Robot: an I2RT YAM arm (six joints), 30 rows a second.
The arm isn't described. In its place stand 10 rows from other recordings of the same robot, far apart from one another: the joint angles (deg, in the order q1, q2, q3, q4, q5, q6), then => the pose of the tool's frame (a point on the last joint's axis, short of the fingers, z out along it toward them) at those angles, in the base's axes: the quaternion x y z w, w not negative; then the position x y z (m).
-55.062, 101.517, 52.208, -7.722, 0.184, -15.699 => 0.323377 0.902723 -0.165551 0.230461 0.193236 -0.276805 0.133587
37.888, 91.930, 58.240, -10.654, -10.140, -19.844 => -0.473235 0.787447 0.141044 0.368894 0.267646 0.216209 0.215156
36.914, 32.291, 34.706, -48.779, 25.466, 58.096 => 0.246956 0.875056 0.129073 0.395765 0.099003 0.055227 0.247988
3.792, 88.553, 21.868, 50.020, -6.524, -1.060 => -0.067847 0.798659 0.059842 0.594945 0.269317 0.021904 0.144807
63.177, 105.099, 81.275, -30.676, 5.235, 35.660 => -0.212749 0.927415 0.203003 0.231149 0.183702 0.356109 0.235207
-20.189, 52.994, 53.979, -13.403, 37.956, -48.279 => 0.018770 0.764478 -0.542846 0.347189 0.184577 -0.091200 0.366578
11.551, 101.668, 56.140, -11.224, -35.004, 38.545 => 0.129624 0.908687 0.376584 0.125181 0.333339 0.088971 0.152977
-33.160, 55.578, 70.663, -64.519, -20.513, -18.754 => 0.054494 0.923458 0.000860 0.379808 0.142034 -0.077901 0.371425
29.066, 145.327, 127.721, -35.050, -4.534, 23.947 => -0.054925 0.945115 0.176306 0.269548 0.483914 0.272187 0.159729
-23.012, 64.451, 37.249, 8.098, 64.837, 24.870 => 0.563227 0.502349 -0.428734 0.496596 0.204346 -0.121797 0.263882
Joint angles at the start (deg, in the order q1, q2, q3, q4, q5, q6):
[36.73, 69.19, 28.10, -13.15, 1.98, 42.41]
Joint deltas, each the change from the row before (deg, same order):
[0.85, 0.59, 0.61, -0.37, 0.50, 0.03]
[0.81, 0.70, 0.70, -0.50, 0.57, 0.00]
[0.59, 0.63, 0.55, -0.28, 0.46, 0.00]
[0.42, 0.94, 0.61, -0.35, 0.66, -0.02]
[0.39, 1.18, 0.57, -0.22, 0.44, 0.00]
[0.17, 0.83, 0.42, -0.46, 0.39, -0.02]
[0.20, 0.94, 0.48, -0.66, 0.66, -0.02]
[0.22, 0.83, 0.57, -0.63, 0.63, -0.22]
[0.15, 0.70, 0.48, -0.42, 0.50, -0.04]
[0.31, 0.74, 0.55, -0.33, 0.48, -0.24]
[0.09, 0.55, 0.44, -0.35, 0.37, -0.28]
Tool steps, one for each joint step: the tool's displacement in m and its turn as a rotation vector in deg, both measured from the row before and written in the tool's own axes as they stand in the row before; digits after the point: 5 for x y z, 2 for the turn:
[0.00047, 0.00353, 0.00056, 0.22, 0.23, -0.67]
[0.00028, 0.00350, 0.00073, 0.39, 0.28, -0.69]
[0.00004, 0.00272, 0.00083, 0.32, 0.16, -0.50]
[-0.00027, 0.00206, 0.00178, 0.75, 0.20, -0.41]
[0.00005, 0.00194, 0.00269, 0.71, 0.44, -0.39]
[0.00008, 0.00072, 0.00189, 0.80, 0.43, -0.24]
[0.00021, 0.00059, 0.00213, 1.15, 0.44, -0.29]
[-0.00029, 0.00114, 0.00155, 0.97, 0.29, -0.50]
[-0.00048, 0.00103, 0.00132, 0.73, 0.18, -0.24]
[-0.00042, 0.00189, 0.00124, 0.57, 0.14, -0.57]
[-0.00068, 0.00096, 0.00092, 0.54, 0.12, -0.42]

